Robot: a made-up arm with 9 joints.
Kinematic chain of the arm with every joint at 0, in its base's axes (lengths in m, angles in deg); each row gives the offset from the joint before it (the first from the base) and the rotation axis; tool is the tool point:
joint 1: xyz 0 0 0.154 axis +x
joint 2: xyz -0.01 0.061 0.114 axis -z
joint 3: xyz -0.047 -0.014 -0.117 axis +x
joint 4: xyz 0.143 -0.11 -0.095 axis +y
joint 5: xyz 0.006 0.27 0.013 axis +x
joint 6: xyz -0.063 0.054 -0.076 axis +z
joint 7: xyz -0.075 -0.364 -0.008 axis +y
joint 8: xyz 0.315 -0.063 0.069 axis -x
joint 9: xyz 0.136 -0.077 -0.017 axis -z
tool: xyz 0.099 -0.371 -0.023
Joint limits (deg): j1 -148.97..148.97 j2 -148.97..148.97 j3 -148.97..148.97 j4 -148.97..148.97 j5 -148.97..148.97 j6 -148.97..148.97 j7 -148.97..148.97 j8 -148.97..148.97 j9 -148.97..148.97
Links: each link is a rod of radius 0.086 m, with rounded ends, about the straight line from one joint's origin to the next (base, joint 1, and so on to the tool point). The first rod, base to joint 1, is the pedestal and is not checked.
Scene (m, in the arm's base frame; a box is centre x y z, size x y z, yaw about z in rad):
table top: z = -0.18
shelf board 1: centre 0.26 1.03 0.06 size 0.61 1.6 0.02 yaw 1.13
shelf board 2: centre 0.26 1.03 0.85 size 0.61 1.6 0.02 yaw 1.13
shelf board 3: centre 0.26 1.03 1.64 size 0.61 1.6 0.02 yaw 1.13
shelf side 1: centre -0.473 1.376 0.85 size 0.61 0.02 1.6 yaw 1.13
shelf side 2: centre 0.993 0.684 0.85 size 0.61 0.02 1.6 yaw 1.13
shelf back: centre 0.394 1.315 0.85 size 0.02 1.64 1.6 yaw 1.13
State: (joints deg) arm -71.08 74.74 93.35 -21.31 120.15 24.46 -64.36 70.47 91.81
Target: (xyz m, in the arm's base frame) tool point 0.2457 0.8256 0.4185
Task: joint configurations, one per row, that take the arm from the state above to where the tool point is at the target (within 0.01 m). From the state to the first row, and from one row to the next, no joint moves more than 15 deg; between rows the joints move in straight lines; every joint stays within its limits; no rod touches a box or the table.
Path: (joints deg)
1: -70.74 74.23 101.27 -21.17 128.49 23.31 -70.88 65.46 81.24
2: -70.41 73.73 109.19 -21.02 136.83 22.17 -77.40 60.45 70.67
3: -70.07 73.22 117.11 -20.88 145.17 21.02 -83.92 55.44 60.11

